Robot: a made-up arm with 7 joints. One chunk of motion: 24 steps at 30 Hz.
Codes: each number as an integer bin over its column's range. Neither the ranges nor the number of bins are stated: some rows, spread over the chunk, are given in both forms.
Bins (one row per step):
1: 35 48 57 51 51 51
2: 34 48 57 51 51 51
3: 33 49 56 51 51 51
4: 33 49 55 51 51 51
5: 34 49 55 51 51 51
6: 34 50 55 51 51 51
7: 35 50 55 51 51 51
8: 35 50 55 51 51 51
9: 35 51 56 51 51 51
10: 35 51 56 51 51 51
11: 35 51 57 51 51 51
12: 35 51 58 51 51 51
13: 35 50 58 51 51 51
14: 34 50 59 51 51 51
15: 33 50 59 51 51 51
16: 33 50 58 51 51 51
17: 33 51 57 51 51 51
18: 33 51 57 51 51 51
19: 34 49 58 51 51 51
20: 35 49 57 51 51 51
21: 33 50 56 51 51 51
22: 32 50 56 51 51 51
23: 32 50 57 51 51 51
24: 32 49 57 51 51 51
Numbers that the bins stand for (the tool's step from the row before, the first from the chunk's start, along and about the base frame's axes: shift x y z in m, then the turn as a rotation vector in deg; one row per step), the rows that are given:
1: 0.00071 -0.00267 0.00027 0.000 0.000 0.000
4: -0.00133 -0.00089 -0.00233 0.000 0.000 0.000
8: 0.00071 0.00089 -0.00233 0.000 0.000 0.000
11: 0.00071 0.00267 0.00027 0.000 0.000 0.000
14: -0.00031 0.00089 0.00288 0.000 0.000 0.000
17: -0.00133 0.00267 0.00027 0.000 0.000 0.000
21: -0.00133 0.00089 -0.00103 0.000 0.000 0.000
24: -0.00235 -0.00089 0.00027 0.000 0.000 0.000
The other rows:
2: -0.00031 -0.00267 0.00027 0.000 0.000 0.000
3: -0.00133 -0.00089 -0.00103 0.000 0.000 0.000
5: -0.00031 -0.00089 -0.00233 0.000 0.000 0.000
6: -0.00031 0.00089 -0.00233 0.000 0.000 0.000
7: 0.00071 0.00089 -0.00233 0.000 0.000 0.000
9: 0.00071 0.00267 -0.00103 0.000 0.000 0.000
10: 0.00071 0.00267 -0.00103 0.000 0.000 0.000
12: 0.00071 0.00267 0.00158 0.000 0.000 0.000
13: 0.00071 0.00089 0.00158 0.000 0.000 0.000
15: -0.00133 0.00089 0.00288 0.000 0.000 0.000
16: -0.00133 0.00089 0.00158 0.000 0.000 0.000
18: -0.00133 0.00267 0.00027 0.000 0.000 0.000
19: -0.00031 -0.00089 0.00158 0.000 0.000 0.000
20: 0.00071 -0.00089 0.00027 0.000 0.000 0.000
22: -0.00235 0.00089 -0.00103 0.000 0.000 0.000
23: -0.00235 0.00089 0.00027 0.000 0.000 0.000

